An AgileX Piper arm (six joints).
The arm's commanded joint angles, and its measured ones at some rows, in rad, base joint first. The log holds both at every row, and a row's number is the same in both.
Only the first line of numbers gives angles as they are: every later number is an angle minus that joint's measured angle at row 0.
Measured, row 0:
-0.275 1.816 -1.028 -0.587 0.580 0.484
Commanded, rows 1 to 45:
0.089 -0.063 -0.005 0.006 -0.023 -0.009
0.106 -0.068 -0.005 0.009 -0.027 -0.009
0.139 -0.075 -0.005 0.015 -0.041 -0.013
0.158 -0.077 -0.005 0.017 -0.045 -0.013
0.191 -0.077 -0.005 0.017 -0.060 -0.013
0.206 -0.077 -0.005 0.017 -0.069 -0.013
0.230 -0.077 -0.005 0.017 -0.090 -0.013
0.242 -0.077 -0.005 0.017 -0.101 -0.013
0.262 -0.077 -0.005 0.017 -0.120 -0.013
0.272 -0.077 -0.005 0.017 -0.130 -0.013
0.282 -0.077 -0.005 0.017 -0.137 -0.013
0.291 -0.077 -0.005 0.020 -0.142 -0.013
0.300 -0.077 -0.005 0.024 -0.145 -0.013
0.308 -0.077 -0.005 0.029 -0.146 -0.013
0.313 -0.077 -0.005 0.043 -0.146 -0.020
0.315 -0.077 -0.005 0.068 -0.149 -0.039
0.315 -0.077 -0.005 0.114 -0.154 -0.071
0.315 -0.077 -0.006 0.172 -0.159 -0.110
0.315 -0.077 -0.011 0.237 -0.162 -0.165
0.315 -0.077 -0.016 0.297 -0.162 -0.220
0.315 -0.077 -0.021 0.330 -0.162 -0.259
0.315 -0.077 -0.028 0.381 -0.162 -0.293
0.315 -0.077 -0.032 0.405 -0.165 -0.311
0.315 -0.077 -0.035 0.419 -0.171 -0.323
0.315 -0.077 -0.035 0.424 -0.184 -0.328
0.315 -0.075 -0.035 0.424 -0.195 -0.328
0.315 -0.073 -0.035 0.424 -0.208 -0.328
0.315 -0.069 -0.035 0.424 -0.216 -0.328
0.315 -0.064 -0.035 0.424 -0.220 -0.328
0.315 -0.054 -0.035 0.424 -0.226 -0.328
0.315 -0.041 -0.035 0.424 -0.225 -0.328
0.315 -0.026 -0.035 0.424 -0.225 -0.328
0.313 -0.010 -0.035 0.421 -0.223 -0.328
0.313 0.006 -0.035 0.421 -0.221 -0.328
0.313 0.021 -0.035 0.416 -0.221 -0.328
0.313 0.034 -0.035 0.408 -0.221 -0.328
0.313 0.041 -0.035 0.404 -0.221 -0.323
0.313 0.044 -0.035 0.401 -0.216 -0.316
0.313 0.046 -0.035 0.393 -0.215 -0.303
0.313 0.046 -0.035 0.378 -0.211 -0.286
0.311 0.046 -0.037 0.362 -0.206 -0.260
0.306 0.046 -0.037 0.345 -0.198 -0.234
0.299 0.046 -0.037 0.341 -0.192 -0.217
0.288 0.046 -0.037 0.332 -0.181 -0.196
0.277 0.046 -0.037 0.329 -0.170 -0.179
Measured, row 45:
0.309 0.042 -0.034 0.370 -0.204 -0.249
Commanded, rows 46 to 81:
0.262 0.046 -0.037 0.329 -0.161 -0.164
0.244 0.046 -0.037 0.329 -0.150 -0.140
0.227 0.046 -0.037 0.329 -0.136 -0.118
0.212 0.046 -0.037 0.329 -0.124 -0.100
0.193 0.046 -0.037 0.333 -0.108 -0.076
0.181 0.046 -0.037 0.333 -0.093 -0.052
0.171 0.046 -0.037 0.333 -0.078 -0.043
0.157 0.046 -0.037 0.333 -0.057 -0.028
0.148 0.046 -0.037 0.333 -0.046 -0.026
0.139 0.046 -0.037 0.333 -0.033 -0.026
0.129 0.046 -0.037 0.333 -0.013 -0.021
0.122 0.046 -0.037 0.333 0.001 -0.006
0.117 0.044 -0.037 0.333 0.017 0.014
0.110 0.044 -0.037 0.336 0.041 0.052
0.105 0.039 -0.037 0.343 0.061 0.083
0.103 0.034 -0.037 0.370 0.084 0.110
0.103 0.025 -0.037 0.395 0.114 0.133
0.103 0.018 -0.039 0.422 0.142 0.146
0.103 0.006 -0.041 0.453 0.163 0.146
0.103 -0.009 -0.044 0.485 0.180 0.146
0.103 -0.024 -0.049 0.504 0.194 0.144
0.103 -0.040 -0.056 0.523 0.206 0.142
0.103 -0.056 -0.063 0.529 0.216 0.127
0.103 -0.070 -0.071 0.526 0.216 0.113
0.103 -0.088 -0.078 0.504 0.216 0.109
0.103 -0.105 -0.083 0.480 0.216 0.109
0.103 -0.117 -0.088 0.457 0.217 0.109
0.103 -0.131 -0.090 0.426 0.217 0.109
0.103 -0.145 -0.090 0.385 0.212 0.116
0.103 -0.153 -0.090 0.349 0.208 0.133
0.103 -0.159 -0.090 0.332 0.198 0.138
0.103 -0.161 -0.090 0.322 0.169 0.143
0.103 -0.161 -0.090 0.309 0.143 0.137
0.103 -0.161 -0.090 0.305 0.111 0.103
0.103 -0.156 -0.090 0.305 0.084 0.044
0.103 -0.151 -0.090 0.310 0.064 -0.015
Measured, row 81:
0.107 -0.152 -0.085 0.338 0.160 0.125
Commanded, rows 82 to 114:
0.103 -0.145 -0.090 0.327 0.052 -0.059
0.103 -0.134 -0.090 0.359 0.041 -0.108
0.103 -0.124 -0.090 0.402 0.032 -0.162
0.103 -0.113 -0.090 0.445 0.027 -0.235
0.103 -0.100 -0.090 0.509 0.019 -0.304
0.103 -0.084 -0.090 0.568 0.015 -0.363
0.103 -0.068 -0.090 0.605 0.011 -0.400
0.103 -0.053 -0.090 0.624 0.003 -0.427
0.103 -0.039 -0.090 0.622 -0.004 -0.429
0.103 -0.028 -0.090 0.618 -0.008 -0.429
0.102 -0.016 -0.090 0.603 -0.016 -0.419
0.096 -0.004 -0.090 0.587 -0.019 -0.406
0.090 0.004 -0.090 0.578 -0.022 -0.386
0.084 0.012 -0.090 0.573 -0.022 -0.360
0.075 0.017 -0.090 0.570 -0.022 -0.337
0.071 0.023 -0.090 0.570 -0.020 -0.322
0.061 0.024 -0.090 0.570 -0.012 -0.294
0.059 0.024 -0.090 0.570 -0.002 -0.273
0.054 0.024 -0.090 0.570 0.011 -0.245
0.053 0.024 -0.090 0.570 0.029 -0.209
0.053 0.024 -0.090 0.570 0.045 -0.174
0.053 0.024 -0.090 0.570 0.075 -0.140
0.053 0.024 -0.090 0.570 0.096 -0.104
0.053 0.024 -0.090 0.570 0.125 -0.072
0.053 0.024 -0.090 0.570 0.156 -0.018
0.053 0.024 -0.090 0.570 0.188 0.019
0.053 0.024 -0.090 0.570 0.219 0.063
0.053 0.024 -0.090 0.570 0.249 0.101
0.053 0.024 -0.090 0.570 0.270 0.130
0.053 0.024 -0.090 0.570 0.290 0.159
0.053 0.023 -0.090 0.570 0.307 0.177
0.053 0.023 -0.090 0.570 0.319 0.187
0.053 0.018 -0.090 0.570 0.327 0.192
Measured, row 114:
0.061 0.021 -0.097 0.576 0.219 0.121
